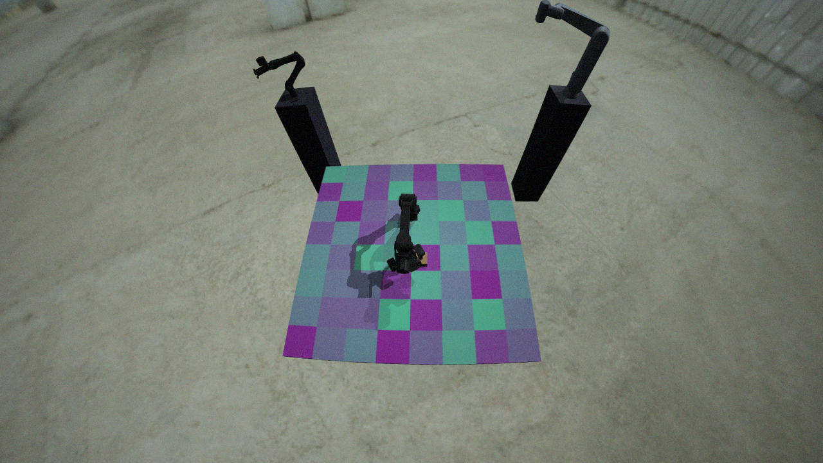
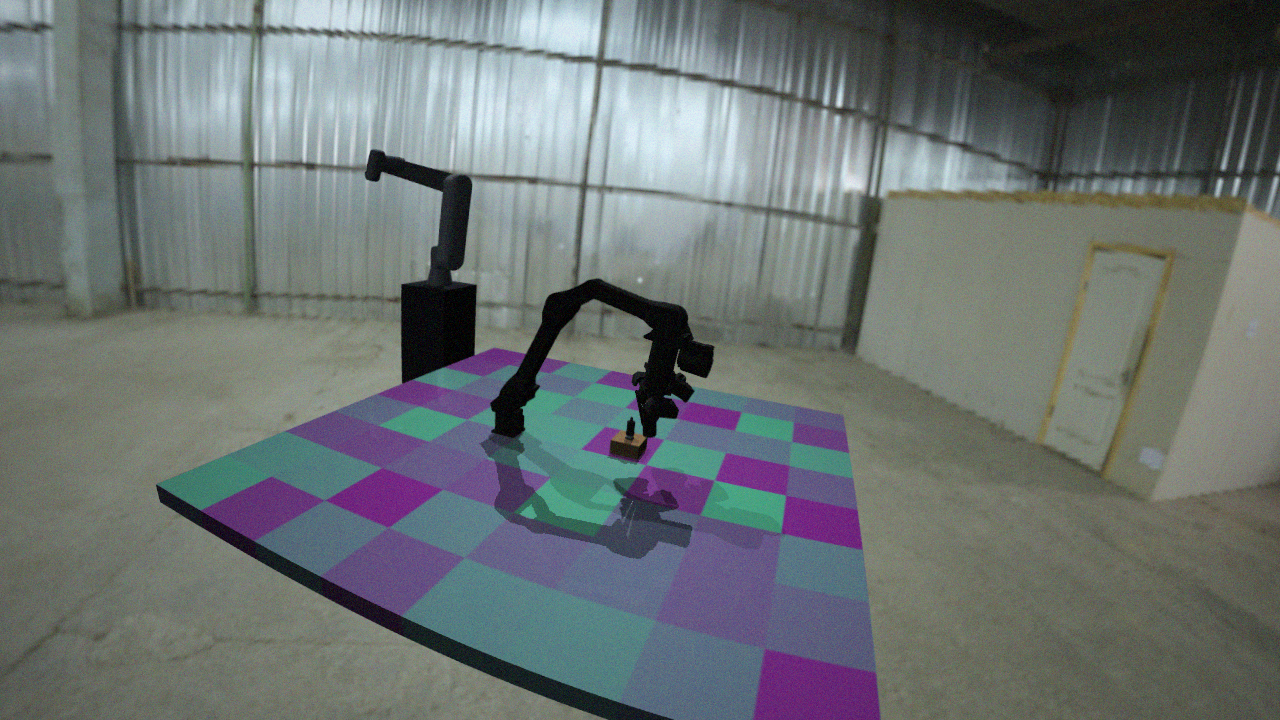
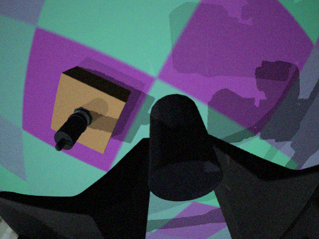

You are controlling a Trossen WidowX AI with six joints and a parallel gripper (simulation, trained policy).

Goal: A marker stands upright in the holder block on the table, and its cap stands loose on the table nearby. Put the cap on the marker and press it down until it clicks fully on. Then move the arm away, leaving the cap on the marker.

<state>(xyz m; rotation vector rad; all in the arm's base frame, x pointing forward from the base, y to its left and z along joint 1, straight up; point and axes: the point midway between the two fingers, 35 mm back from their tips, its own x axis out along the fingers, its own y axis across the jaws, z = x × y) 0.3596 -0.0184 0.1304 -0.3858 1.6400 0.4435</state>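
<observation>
Right now my gripper tip is 70 mm to the right of the dark marker, 50 mm past it and 30 mm above it. Also, from my gripper tip: dark cap 10 mm ahead, 10 mm above.
</observation>
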